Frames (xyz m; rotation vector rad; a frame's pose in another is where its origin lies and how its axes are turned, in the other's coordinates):
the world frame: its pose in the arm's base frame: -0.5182 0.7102 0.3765 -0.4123 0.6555 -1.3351
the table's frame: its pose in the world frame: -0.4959 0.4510 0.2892 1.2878 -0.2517 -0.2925
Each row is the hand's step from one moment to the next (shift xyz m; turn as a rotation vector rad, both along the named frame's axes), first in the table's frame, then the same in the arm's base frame.
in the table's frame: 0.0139 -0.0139 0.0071 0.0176 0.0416 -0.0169
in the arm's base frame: -0.0175 -0.0113 -0.0012 0.0406 -0.0240 0.0100
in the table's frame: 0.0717 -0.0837 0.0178 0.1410 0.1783 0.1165
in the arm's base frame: -0.0901 -0.0594 -0.0284 0.0608 -0.1431 0.2027
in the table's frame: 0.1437 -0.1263 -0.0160 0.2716 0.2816 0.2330
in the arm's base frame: -0.1184 -0.1302 -0.0767 0.0615 -0.2679 0.3631
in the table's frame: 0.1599 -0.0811 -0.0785 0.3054 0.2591 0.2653
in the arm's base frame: -0.0498 -0.1591 -0.1026 0.0200 -0.2946 0.3789
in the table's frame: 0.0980 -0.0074 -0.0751 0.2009 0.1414 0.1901
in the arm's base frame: 0.0190 -0.1055 -0.0617 -0.0193 -0.1887 0.2460
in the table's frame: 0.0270 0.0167 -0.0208 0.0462 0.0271 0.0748
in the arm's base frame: 0.0207 -0.0311 -0.0066 -0.0258 -0.0388 0.0793
